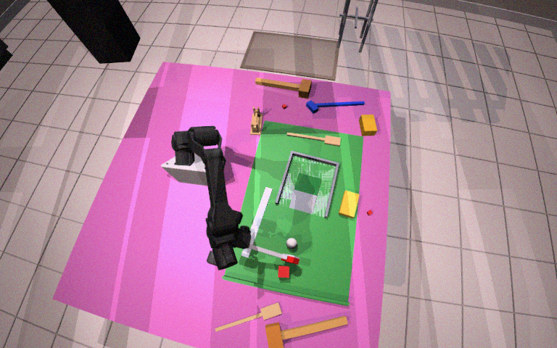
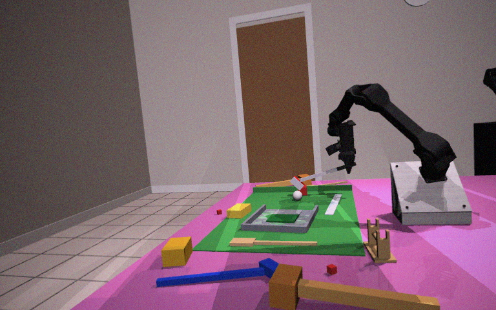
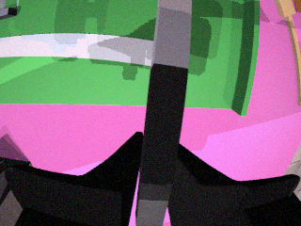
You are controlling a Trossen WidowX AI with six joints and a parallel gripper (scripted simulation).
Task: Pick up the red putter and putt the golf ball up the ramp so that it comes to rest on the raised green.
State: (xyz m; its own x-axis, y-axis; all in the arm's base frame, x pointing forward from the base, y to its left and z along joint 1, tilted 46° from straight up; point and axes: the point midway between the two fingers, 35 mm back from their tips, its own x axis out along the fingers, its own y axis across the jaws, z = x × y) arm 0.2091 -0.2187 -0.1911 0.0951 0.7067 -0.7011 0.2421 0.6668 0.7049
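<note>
Now: the white bar 80 mm ahead of my gripper tip, 100 mm to the left of it and 100 mm below it. Round my gripper tip: white golf ball: 220 mm ahead, 10 mm to the left, 80 mm below; then red block: 200 mm ahead, 100 mm to the right, 80 mm below; then red putter: 110 mm ahead, 20 mm to the right.
</note>
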